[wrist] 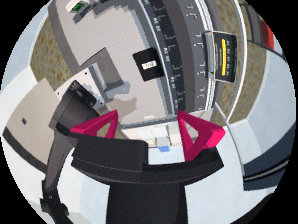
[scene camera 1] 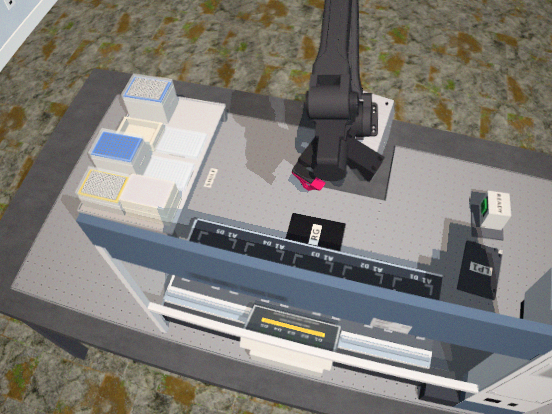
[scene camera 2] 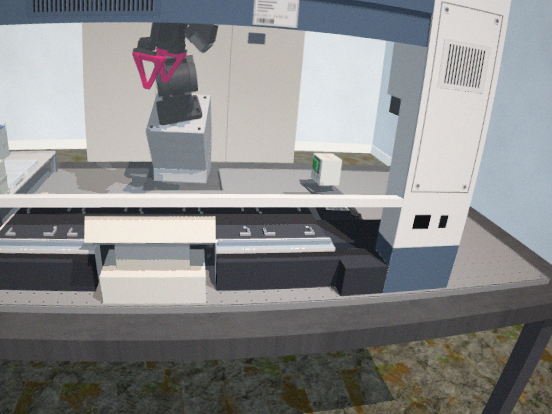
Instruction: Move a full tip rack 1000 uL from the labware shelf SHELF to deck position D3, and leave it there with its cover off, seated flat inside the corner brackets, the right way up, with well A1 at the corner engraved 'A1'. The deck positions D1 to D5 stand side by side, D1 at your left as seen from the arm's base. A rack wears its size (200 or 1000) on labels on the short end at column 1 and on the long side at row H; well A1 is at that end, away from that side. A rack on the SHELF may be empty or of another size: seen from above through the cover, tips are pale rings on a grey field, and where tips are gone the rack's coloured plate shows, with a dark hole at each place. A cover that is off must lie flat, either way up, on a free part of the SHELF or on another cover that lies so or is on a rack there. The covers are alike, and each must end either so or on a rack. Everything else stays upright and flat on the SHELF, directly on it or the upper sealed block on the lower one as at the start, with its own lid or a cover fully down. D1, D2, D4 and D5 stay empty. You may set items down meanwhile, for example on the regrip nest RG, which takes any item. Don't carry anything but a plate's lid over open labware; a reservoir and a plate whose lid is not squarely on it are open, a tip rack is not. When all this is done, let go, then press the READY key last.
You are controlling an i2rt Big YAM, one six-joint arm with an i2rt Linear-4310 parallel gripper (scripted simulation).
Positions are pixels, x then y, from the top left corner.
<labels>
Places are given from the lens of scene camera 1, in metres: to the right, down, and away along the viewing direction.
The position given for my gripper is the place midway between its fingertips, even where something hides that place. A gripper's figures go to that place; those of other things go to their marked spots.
my gripper (scene camera 1: 318, 171): 0.09, -0.07, 1.05
cream reservoir (scene camera 1: 152, 131): -0.36, -0.22, 1.44
</labels>
